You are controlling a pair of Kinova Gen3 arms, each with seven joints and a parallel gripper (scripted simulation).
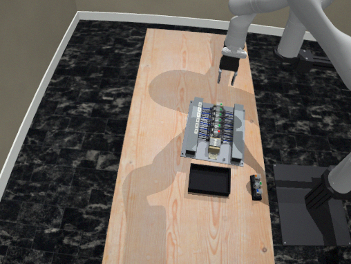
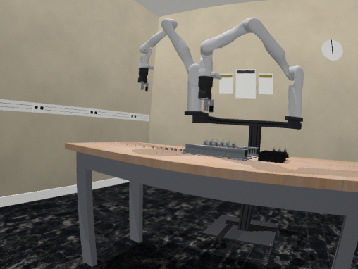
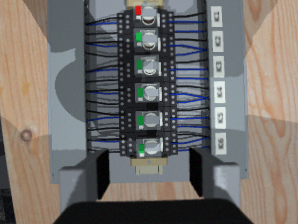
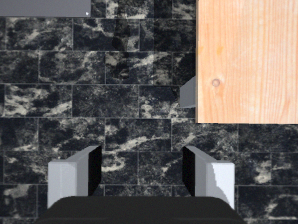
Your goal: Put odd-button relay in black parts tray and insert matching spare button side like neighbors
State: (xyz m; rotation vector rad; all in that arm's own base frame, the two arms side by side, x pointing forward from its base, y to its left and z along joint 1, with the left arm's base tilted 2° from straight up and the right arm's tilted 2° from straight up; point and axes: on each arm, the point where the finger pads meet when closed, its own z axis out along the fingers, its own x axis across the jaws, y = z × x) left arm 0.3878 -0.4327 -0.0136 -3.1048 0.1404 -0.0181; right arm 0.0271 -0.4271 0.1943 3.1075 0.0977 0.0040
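The relay panel lies 200 mm below my left hand, 100 mm to the left of it and 20 mm ahead of it. The rest, counted from my left hand: spare rack (380 mm to the left, 220 mm below, 110 mm behind); then black parts tray (350 mm to the left, 210 mm below, 80 mm ahead).
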